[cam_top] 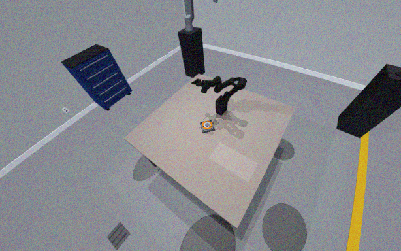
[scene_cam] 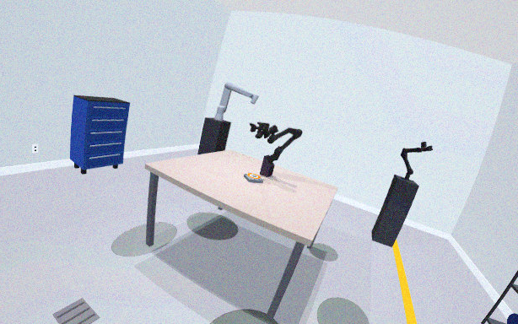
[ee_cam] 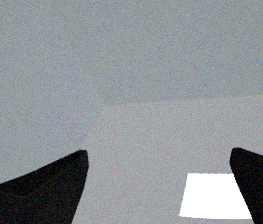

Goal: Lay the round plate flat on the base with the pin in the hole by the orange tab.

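Right now my gripper tip is 400 mm above the round plate, 160 mm to the right of it and 50 mm short of it.
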